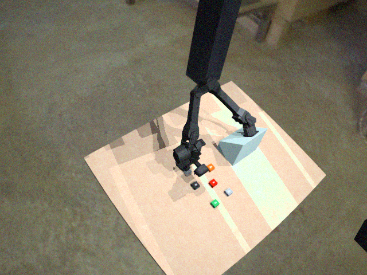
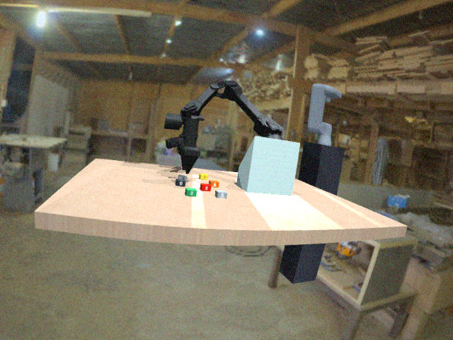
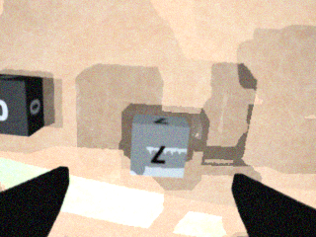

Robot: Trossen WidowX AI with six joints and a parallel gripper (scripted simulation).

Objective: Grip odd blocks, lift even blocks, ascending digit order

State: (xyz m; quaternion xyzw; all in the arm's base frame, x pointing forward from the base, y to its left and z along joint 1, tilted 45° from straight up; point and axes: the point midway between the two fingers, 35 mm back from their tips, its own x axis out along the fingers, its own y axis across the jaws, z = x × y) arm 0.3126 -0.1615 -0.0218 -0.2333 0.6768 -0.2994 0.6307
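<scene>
The whitish block is 3 cm below my gripper tip and 1 cm ahead of it. Also, from my gripper tip: yellow block 10 cm behind, 8 cm to the right, 3 cm below; black block 9 cm to the left, 3 cm below, 3 cm ahead; orange block 10 cm behind, 6 cm to the left, 3 cm below.
</scene>
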